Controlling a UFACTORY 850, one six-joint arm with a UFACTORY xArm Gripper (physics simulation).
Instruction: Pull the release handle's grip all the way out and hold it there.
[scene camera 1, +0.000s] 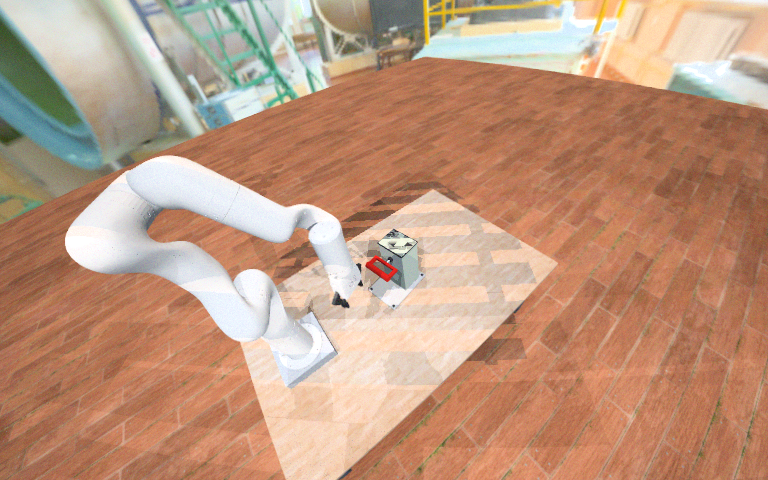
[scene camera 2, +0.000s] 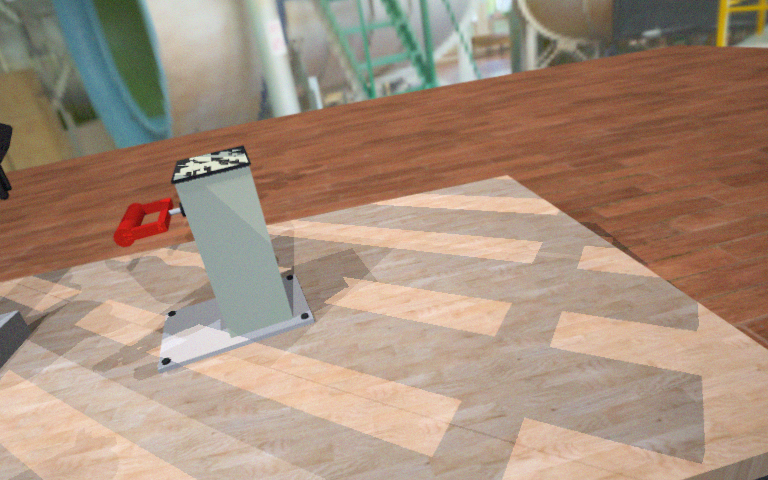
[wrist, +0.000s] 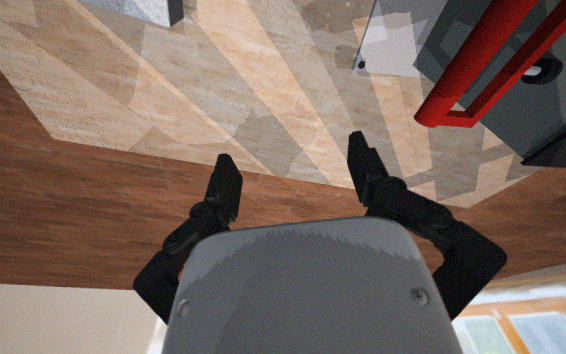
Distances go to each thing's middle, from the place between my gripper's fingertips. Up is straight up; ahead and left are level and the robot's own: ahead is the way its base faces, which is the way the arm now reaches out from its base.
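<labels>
White base plate (scene camera 2: 197, 332): my gripper 29 cm above it, 12 cm to the right of it, 23 cm short of it.
</labels>
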